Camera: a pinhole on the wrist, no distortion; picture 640 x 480 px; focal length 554.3 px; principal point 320.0 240.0 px. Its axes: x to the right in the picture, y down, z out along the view. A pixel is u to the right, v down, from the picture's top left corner.
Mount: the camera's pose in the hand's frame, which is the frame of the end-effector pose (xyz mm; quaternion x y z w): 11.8 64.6 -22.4 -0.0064 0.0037 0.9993 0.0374
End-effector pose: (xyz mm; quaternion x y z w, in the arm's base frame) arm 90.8 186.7 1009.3 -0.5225 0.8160 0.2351 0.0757
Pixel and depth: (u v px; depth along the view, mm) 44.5 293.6 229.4
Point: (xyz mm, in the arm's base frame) -20.0 196.7 792.4
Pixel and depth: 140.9 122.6 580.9
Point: -224.5 342.8 497.6
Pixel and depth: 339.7 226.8 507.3
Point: -36.1 448.6 613.2
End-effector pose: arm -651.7 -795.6 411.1 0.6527 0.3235 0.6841 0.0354
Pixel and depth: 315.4 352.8 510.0
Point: -217.8 -573.4 365.5
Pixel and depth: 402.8 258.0 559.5
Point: -127.7 -665.7 336.6
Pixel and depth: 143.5 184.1 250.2
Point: -423.3 -730.2 517.3
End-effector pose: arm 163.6 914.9 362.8 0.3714 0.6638 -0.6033 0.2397
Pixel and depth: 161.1 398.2 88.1
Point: 164.3 856.9 302.5
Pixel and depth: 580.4 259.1 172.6
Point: 239.6 754.0 353.1
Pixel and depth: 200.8 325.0 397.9
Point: 61.7 563.7 236.1
